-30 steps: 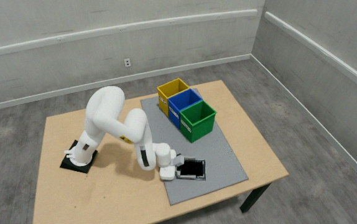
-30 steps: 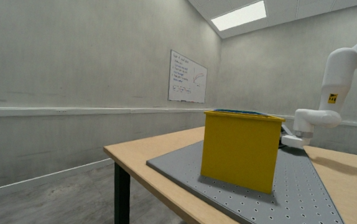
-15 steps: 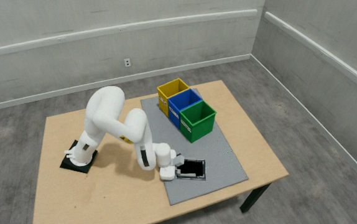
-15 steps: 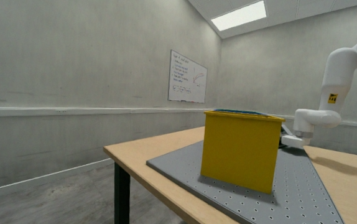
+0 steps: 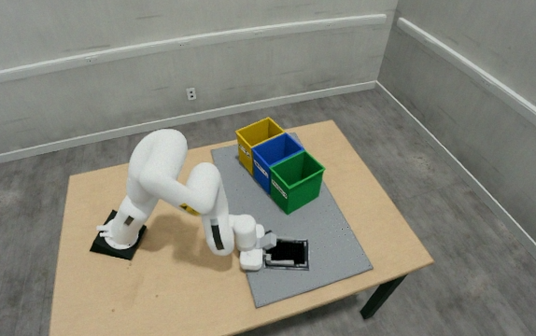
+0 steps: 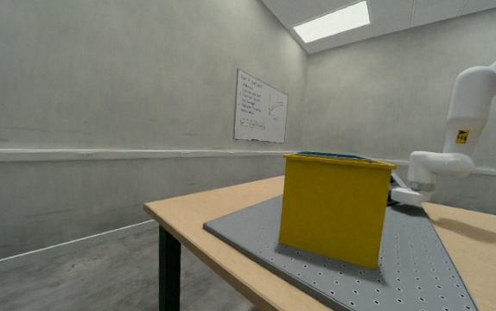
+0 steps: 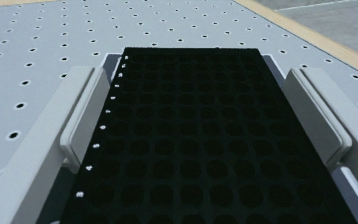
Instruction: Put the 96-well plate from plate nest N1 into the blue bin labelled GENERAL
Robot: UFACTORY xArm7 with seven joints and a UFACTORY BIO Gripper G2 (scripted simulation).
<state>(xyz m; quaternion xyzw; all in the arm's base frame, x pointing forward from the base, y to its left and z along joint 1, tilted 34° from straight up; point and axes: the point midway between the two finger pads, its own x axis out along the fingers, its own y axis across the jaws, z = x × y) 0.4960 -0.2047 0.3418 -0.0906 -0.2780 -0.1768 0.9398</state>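
Now: hand 1 cm above the black 96-well plate. Also, from my hand: blue bin: 36 cm to the left, 12 cm ahead, 6 cm above; green bin: 24 cm to the left, 15 cm ahead, 6 cm above; plate nest N1: 2 cm below.
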